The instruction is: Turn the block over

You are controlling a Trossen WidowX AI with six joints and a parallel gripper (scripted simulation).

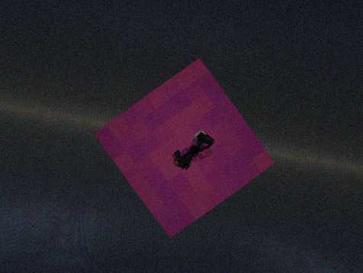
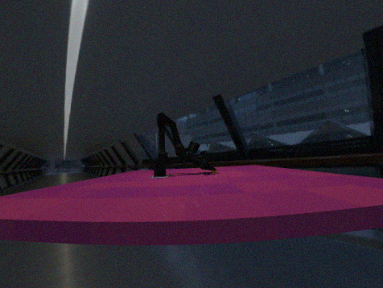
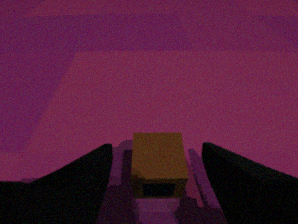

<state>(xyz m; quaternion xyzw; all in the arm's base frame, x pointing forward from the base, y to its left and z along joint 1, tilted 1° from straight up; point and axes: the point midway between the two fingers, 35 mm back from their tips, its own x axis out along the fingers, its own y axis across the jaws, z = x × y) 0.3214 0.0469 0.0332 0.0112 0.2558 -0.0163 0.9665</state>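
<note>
Now: gripper tip 10 mm past the block and 10 mm above it.
</note>
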